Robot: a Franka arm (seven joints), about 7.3 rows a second.
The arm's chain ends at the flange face. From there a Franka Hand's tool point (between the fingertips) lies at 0.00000 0.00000 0.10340 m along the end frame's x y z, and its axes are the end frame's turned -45 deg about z.
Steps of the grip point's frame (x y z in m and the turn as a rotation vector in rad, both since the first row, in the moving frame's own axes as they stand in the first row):
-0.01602, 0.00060, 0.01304, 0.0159, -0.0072, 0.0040
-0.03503, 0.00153, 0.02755, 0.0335, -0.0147, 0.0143
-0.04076, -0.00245, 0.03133, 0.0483, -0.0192, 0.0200
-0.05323, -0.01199, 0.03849, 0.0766, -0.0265, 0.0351
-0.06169, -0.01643, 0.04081, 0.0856, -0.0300, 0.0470
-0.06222, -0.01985, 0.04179, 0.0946, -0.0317, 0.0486
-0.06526, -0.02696, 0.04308, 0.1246, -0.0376, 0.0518
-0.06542, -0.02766, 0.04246, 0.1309, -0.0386, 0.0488
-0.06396, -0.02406, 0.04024, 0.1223, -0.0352, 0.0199
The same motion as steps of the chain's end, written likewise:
-0.00922, 0.01239, 0.01306, 0.0062, -0.0163, 0.0040
-0.02017, 0.02725, 0.02762, 0.0133, -0.0341, 0.0143
-0.02564, 0.02927, 0.03147, 0.0206, -0.0477, 0.0200
-0.03865, 0.03295, 0.03883, 0.0354, -0.0729, 0.0351
-0.04690, 0.03626, 0.04123, 0.0393, -0.0817, 0.0470
-0.04893, 0.03477, 0.04230, 0.0445, -0.0893, 0.0486
-0.05355, 0.03373, 0.04395, 0.0615, -0.1147, 0.0518
-0.05363, 0.03373, 0.04342, 0.0653, -0.1199, 0.0488
-0.05082, 0.03468, 0.04108, 0.0616, -0.1114, 0.0199

